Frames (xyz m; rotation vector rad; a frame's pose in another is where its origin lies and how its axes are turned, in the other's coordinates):
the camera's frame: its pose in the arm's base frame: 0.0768 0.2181 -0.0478 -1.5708 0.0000 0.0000
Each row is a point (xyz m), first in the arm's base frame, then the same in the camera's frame.
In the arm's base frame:
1: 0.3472 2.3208 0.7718
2: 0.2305 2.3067 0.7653
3: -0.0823 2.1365 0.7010
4: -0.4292 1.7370 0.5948
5: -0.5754 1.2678 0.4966
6: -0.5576 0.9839 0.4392
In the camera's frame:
1: 0.2704 -0.8196 2.1027
2: 0.1537 -0.8131 2.0886
3: -0.1591 -0.7488 1.9184
4: -0.5060 -0.6426 1.5189
5: -0.6522 -0.5444 1.0497
6: -0.6344 -0.4870 0.7658

